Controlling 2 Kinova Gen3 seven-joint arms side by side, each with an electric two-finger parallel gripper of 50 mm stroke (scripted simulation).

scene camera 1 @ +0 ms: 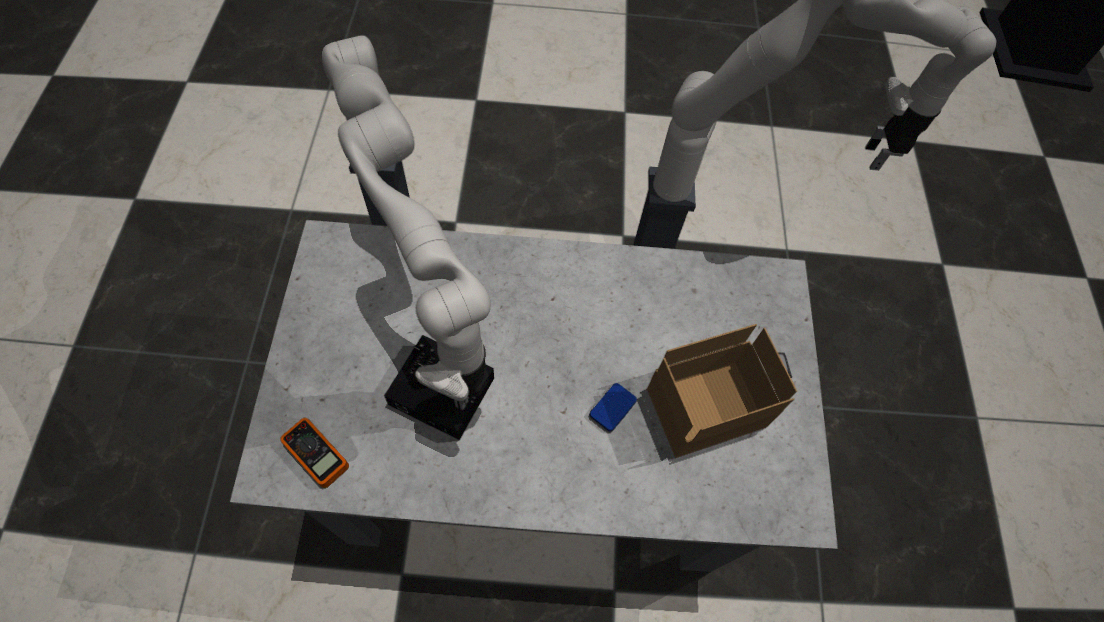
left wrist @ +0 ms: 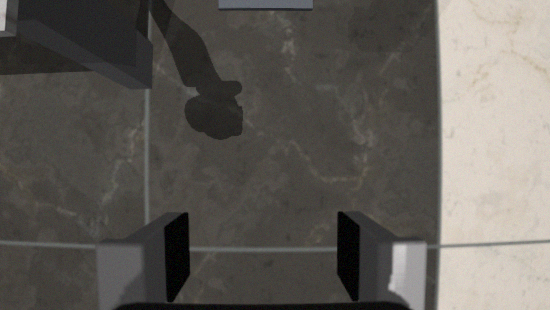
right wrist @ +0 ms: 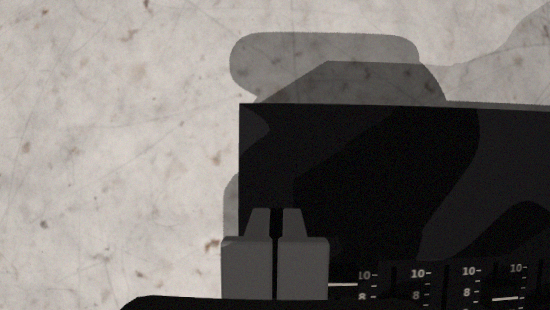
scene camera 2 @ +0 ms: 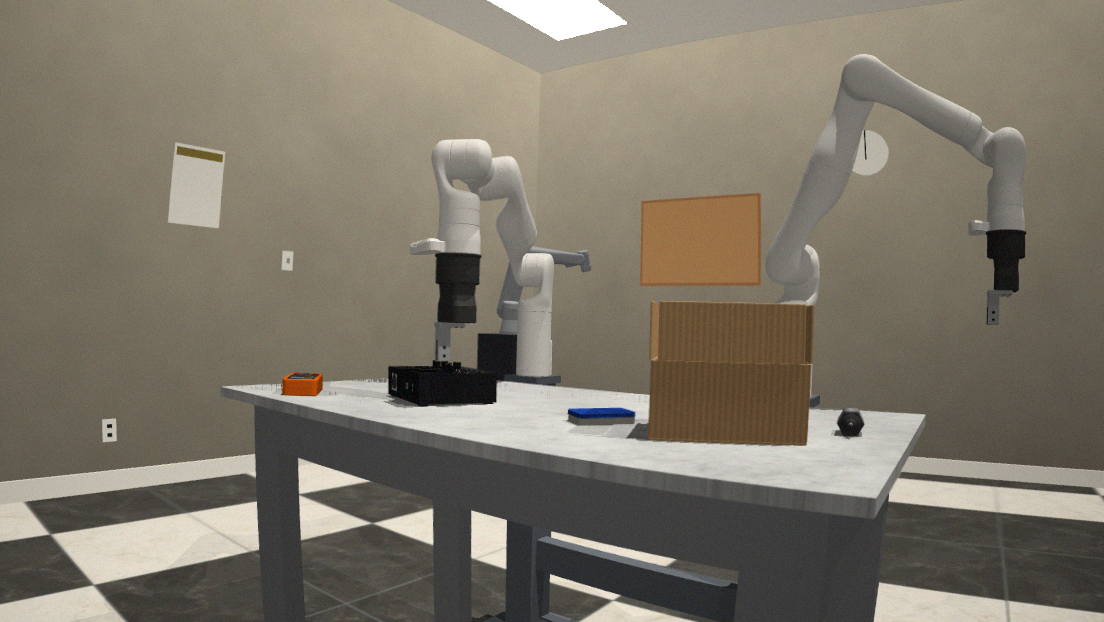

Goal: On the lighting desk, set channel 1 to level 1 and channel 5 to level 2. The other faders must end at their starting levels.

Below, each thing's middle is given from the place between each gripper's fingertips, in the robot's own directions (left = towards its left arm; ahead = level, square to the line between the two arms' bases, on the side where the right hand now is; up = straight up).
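As for the channel 2 fader (right wrist: 343,279), my right gripper (scene camera 2: 442,361) is 30 mm above it, 20 mm past it and 20 mm to the left of it. The blue block (scene camera 1: 611,409) is 80 mm below my right hand, 290 mm to the left of it and 50 mm behind it.
That blue block is 17 cm below my left hand (scene camera 2: 992,324), 60 cm ahead of it and 53 cm to the right of it. I find the channel 2 fader 11 cm below my left hand, 63 cm ahead of it and 83 cm to the right of it.
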